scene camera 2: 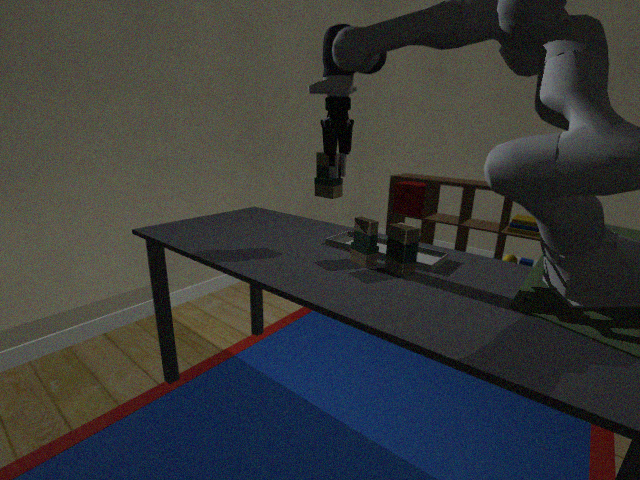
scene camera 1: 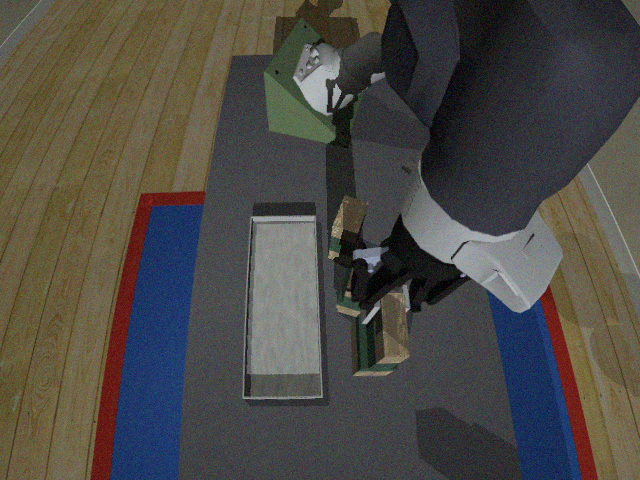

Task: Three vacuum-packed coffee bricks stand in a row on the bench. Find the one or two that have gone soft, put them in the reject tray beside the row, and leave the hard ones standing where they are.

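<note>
My gripper [scene camera 1: 388, 303] [scene camera 2: 336, 167] is shut on a tan and dark green coffee brick [scene camera 1: 393, 330] [scene camera 2: 328, 188] and holds it upright, well above the bench [scene camera 1: 361, 439] [scene camera 2: 439, 304]. A second coffee brick [scene camera 1: 349, 305] [scene camera 2: 364, 241] stands on the bench, partly hidden by the gripper in scene camera 1. A third coffee brick [scene camera 1: 347, 224] [scene camera 2: 402, 249] stands nearer the robot's base. The long pale reject tray [scene camera 1: 283, 219] [scene camera 2: 431, 257] lies beside the row; no brick shows in it in scene camera 1.
A green wedge-shaped block [scene camera 1: 294, 113] is by the arm's base on the bench. A blue mat with a red border [scene camera 1: 155, 310] [scene camera 2: 310, 403] lies on the floor. A brown shelf unit [scene camera 2: 444, 179] with a red box [scene camera 2: 409, 198] stands beyond the bench.
</note>
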